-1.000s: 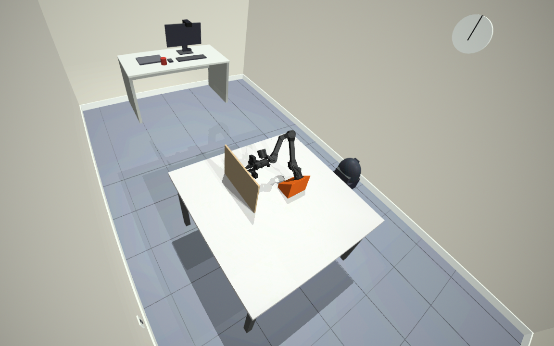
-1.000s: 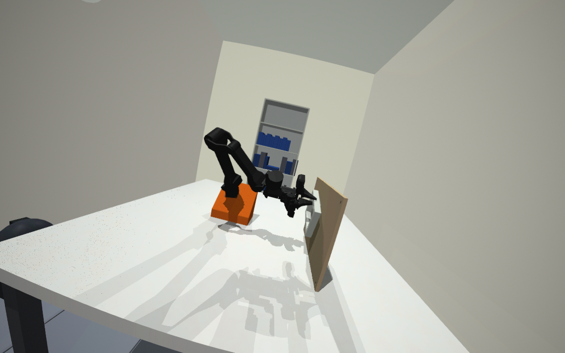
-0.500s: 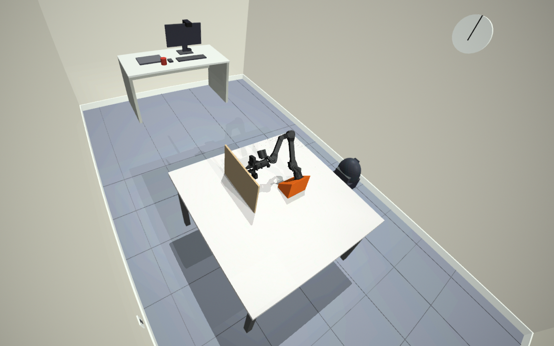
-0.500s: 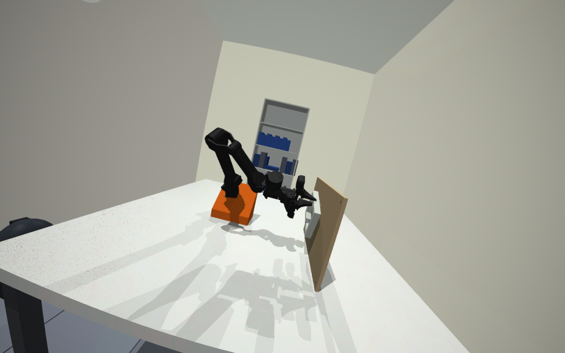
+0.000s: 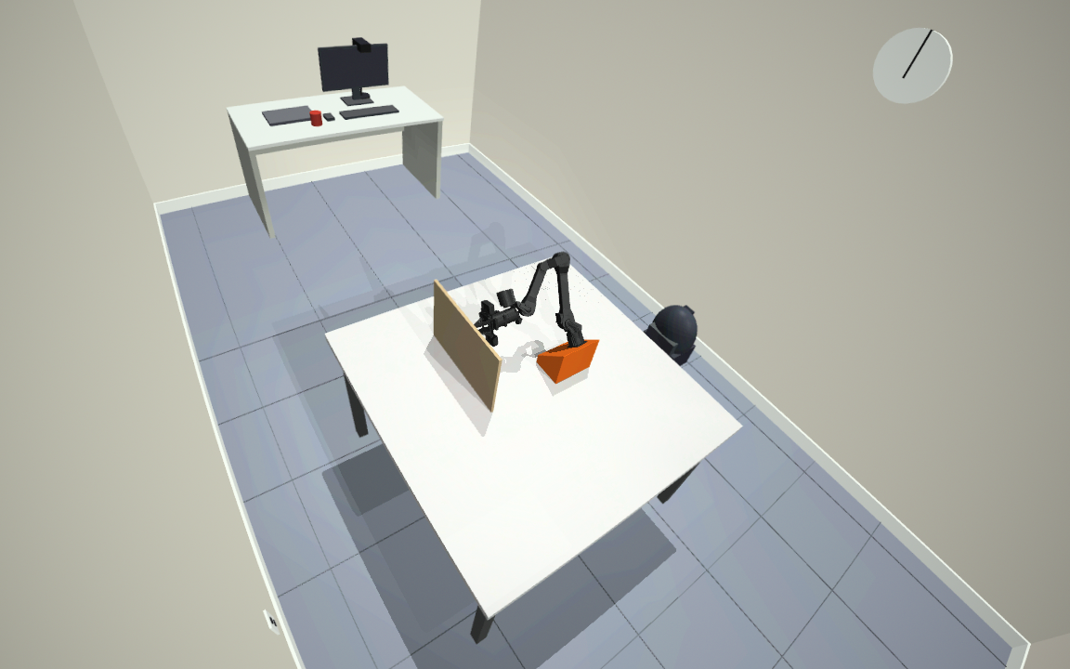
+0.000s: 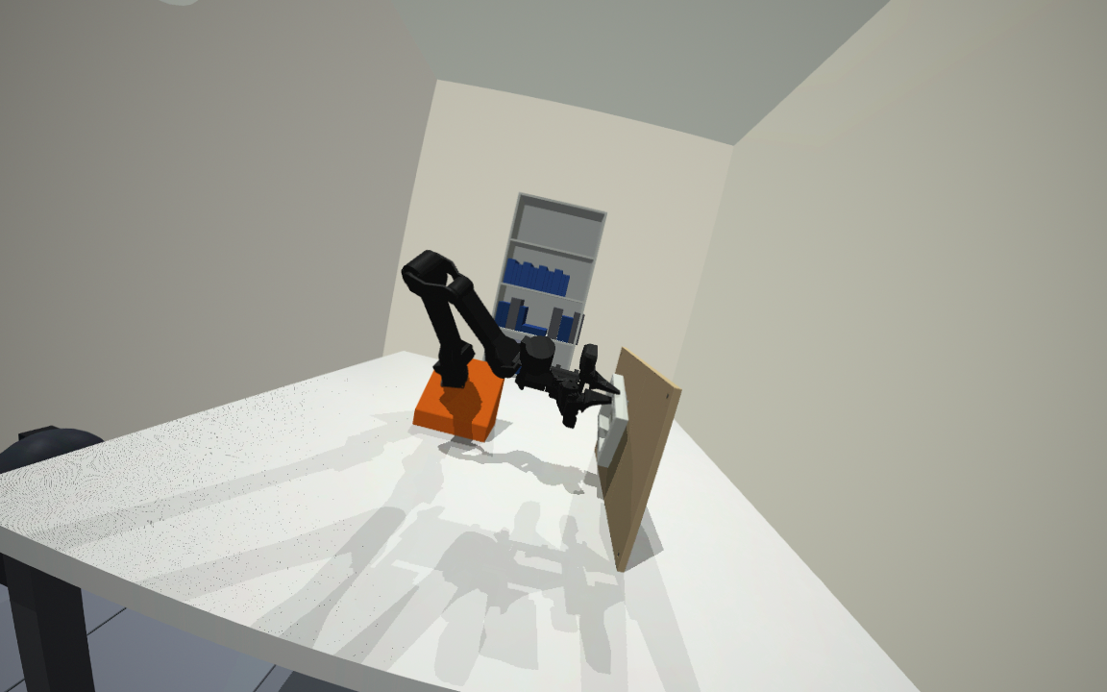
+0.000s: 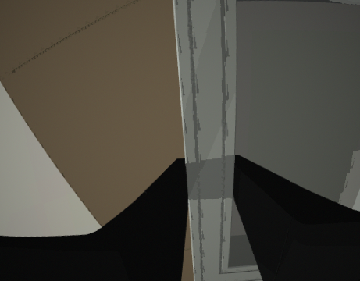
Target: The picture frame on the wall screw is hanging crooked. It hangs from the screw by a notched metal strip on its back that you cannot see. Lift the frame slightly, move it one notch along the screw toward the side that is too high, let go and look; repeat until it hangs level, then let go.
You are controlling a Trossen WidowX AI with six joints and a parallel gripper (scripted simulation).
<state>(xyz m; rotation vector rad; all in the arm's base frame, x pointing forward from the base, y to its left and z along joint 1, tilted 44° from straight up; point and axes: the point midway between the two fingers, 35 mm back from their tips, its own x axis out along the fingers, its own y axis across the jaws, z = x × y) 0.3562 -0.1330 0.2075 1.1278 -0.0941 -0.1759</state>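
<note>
The pale grey picture frame lies 10 mm ahead of my gripper tip, 10 mm to the left of it and 50 mm below it. From my gripper tip the other things lie so: wall panel: 20 mm ahead, 70 mm below.
</note>
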